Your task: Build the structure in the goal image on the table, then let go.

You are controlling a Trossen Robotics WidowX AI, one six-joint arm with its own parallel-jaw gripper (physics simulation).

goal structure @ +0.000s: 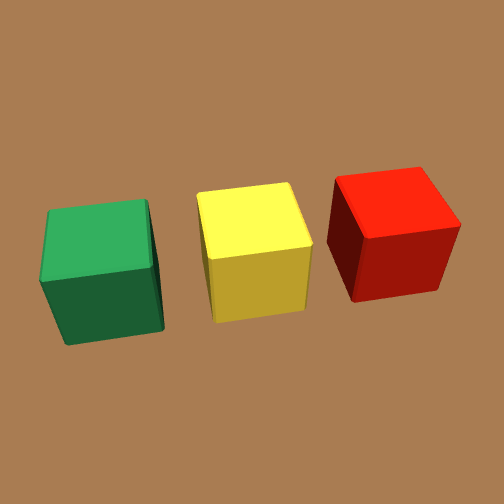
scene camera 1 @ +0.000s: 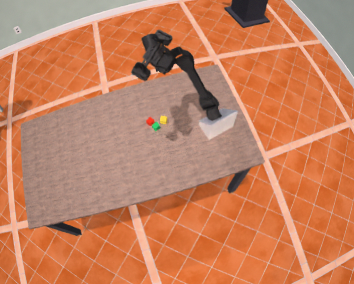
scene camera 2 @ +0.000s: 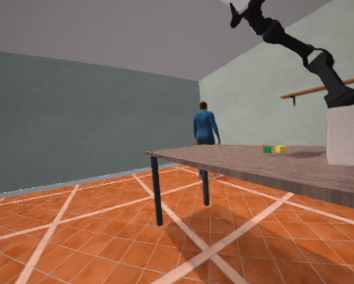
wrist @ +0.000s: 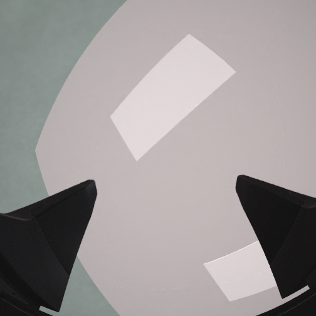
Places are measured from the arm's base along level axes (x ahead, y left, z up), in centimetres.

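Pixels of known places: gripper, fingertip midpoint: (scene camera 1: pixel 147 50); arm's base, link origin: (scene camera 1: pixel 215 117).
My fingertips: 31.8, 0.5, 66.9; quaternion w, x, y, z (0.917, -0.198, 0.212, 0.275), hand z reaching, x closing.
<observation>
Ahead of a thing's pixels: the offset from my fingertips to its top centre, as dx, dy, dz. Level surfaces: height alone.
A red cube {-0.3, -18.6, -75.2} (scene camera 1: pixel 150 121), a green cube {-2.1, -14.3, -75.2} (scene camera 1: pixel 156 126) (scene camera 2: pixel 267 149) and a yellow cube {-7.7, -16.3, -75.2} (scene camera 1: pixel 163 120) (scene camera 2: pixel 281 149) lie close together on the table {dz -78.5} (scene camera 1: pixel 90 160) (scene camera 2: pixel 215 157). Red and green look corner to corner; whether they touch is unclear. Yellow stands a little apart, on the side toward the arm's base. In scene camera 2, red is mostly hidden behind green. My gripper (scene camera 1: pixel 151 53) (wrist: pixel 167 185) is open and empty, raised high above the table and well away from the cubes. Its fingers frame the ceiling in the wrist view.
The arm stands on a white base block (scene camera 1: pixel 220 125) (scene camera 2: pixel 340 135) at one end of the table. A person in blue (scene camera 2: pixel 204 126) stands beyond the table. A wooden shelf (scene camera 2: pixel 310 91) is on the wall. A dark pedestal (scene camera 1: pixel 248 12) stands on the floor behind the arm.
</observation>
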